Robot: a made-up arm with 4 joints. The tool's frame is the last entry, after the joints. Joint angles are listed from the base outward.
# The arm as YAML. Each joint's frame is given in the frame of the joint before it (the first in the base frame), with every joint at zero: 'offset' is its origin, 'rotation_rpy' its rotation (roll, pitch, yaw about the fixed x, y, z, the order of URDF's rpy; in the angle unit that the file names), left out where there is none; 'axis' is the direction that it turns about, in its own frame. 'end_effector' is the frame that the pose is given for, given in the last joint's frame.
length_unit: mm
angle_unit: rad
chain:
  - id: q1
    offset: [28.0, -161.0, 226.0]
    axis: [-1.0, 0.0, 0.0]
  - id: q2
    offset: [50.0, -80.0, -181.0]
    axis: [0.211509, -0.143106, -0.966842]
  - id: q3
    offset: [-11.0, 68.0, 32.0]
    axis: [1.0, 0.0, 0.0]
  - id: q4
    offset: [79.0, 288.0, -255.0]
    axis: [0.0, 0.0, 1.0]
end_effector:
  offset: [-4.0, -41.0, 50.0]
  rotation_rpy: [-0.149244, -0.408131, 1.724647]
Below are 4 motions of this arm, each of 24 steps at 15 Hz.
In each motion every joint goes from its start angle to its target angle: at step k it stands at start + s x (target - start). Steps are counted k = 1, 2, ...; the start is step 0. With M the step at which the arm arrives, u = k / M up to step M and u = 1 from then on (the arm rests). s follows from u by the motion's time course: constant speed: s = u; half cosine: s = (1 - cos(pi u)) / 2; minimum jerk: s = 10 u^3 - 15 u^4 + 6 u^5.
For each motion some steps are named. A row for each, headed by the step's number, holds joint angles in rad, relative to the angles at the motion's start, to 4 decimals.
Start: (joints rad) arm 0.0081 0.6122 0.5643 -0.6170
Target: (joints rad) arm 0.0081 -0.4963 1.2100 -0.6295
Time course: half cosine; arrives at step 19
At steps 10, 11, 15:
10: 0.0000 -0.6000 0.3495 -0.0068
11: 0.0000 -0.6903 0.4021 -0.0078
15: 0.0000 -0.9916 0.5776 -0.0112

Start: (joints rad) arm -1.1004 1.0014 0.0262 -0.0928
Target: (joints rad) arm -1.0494 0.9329 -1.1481 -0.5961
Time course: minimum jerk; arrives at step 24
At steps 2, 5, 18, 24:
2: 0.0003 -0.0003 -0.0060 -0.0026
5: 0.0033 -0.0044 -0.0758 -0.0325
18: 0.0457 -0.0614 -1.0527 -0.4512
24: 0.0510 -0.0685 -1.1743 -0.5033

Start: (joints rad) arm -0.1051 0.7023 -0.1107 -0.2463
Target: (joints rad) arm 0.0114 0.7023 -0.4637 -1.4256
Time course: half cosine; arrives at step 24
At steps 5, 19, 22, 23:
5: 0.0120 0.0000 -0.0365 -0.1218
19: 0.1045 0.0000 -0.3165 -1.0575
22: 0.1145 0.0000 -0.3470 -1.1592
23: 0.1160 0.0000 -0.3515 -1.1743

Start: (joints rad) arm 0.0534 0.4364 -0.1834 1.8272
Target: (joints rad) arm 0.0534 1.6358 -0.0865 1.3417
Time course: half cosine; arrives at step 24
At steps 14, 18, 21, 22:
14: 0.0000 0.7549 0.0610 -0.3056
18: 0.0000 1.0238 0.0827 -0.4144
21: 0.0000 1.1538 0.0932 -0.4670
22: 0.0000 1.1790 0.0952 -0.4772

